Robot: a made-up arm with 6 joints.
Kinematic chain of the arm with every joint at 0, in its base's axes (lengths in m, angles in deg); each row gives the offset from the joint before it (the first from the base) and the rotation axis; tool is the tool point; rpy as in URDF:
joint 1: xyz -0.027 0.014 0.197 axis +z
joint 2: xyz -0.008 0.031 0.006 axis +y
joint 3: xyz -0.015 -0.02 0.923 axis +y
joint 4: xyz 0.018 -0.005 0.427 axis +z
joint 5: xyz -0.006 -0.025 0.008 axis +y
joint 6: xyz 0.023 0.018 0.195 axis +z
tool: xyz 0 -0.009 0.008 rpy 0 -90 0
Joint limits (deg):
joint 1: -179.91..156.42
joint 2: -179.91..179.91
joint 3: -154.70..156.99
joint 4: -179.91..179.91
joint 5: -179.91..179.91
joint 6: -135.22..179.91
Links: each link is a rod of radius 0.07 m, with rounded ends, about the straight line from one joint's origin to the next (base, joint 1, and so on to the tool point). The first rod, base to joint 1, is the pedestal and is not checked.
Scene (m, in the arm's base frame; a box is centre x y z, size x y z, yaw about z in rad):
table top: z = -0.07
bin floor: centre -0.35 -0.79 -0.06 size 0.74 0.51 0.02 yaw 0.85
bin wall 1: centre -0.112 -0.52 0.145 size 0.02 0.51 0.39 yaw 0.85
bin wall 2: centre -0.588 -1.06 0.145 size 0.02 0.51 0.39 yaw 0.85
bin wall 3: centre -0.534 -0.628 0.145 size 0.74 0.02 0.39 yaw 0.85
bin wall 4: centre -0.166 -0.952 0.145 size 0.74 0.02 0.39 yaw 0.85
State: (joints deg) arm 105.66 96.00 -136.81 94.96 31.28 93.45
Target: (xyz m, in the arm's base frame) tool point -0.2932 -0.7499 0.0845
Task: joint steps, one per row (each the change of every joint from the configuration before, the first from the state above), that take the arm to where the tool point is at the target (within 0.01 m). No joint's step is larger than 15 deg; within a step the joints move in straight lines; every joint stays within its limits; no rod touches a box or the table.
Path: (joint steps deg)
1: -2.55 -13.86 1.18 -0.22 -1.11 -0.02
2: -2.54 -13.85 1.18 -0.22 -1.11 -0.03
3: -2.55 -13.86 1.18 -0.22 -1.11 -0.02
4: -2.54 -13.86 1.18 -0.22 -1.11 -0.02
5: -2.55 -13.85 1.19 -0.21 -1.11 -0.02
6: -2.54 -13.86 1.18 -0.22 -1.11 -0.03
7: -2.55 -13.86 1.18 -0.22 -1.11 -0.02
8: -2.54 -13.85 1.18 -0.22 -1.11 -0.02
9: -2.55 -13.86 1.18 -0.22 -1.11 -0.02
10: -2.55 -13.86 1.18 -0.22 -1.11 -0.03
11: -2.54 -13.85 1.18 -0.22 -1.11 -0.02

